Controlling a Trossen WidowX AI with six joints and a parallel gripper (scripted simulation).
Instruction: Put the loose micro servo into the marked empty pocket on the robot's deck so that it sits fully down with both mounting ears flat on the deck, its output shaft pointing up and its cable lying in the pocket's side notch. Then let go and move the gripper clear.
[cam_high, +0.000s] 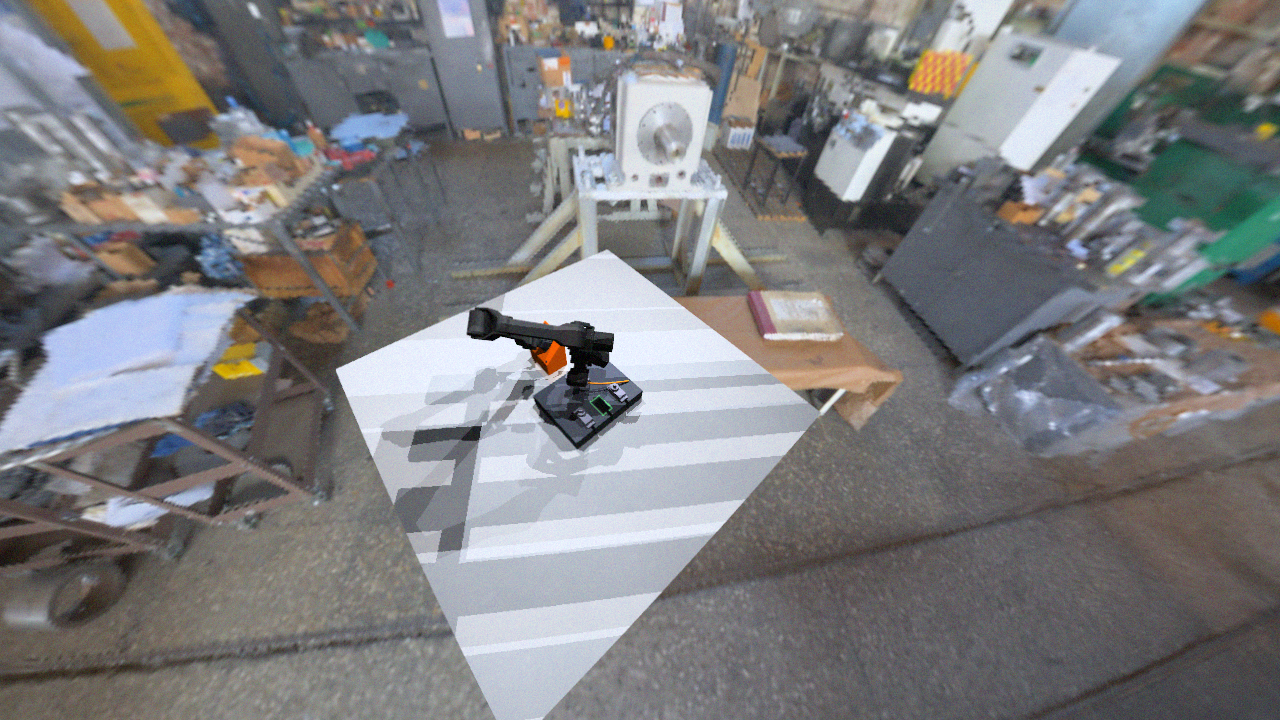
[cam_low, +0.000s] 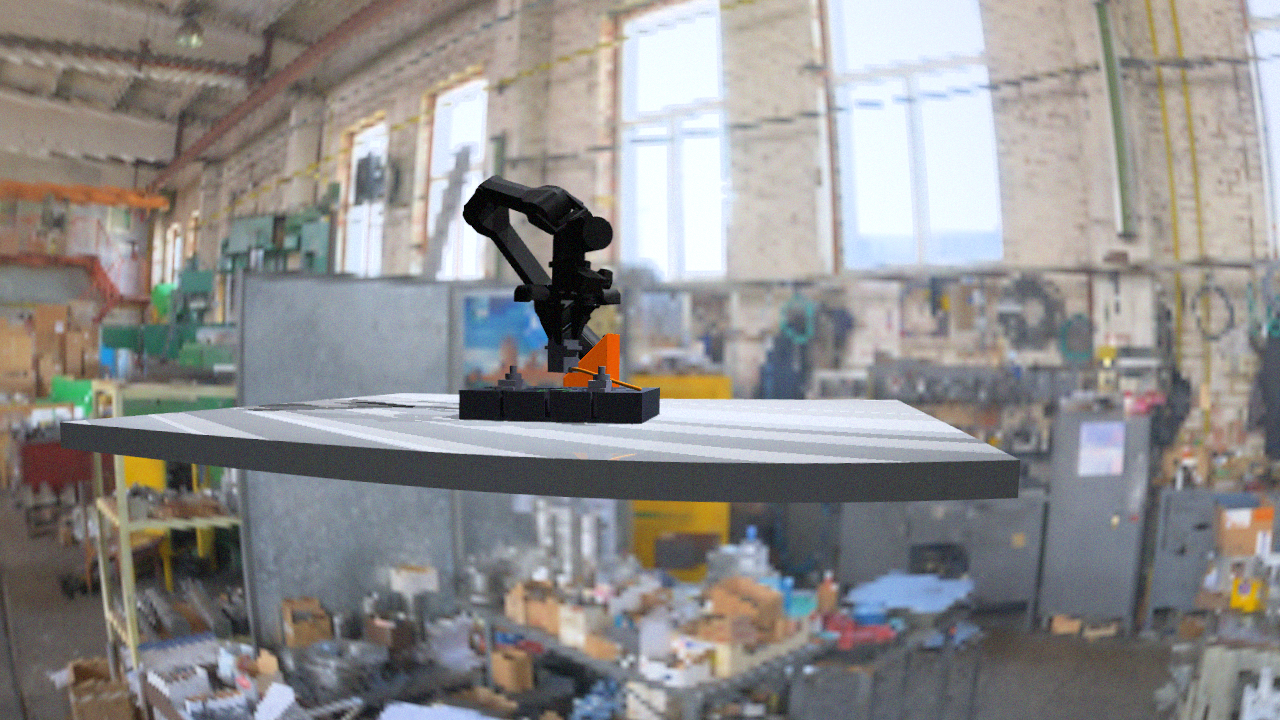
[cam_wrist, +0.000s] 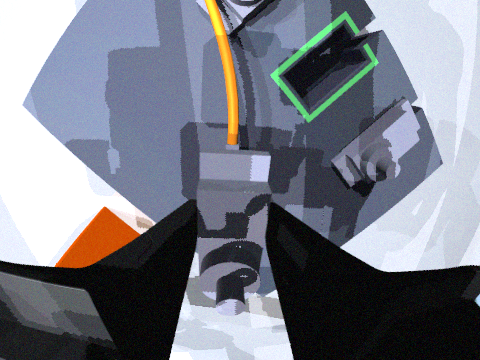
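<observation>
The dark deck lies 10 cm below my gripper tip and 1 cm behind it.
</observation>
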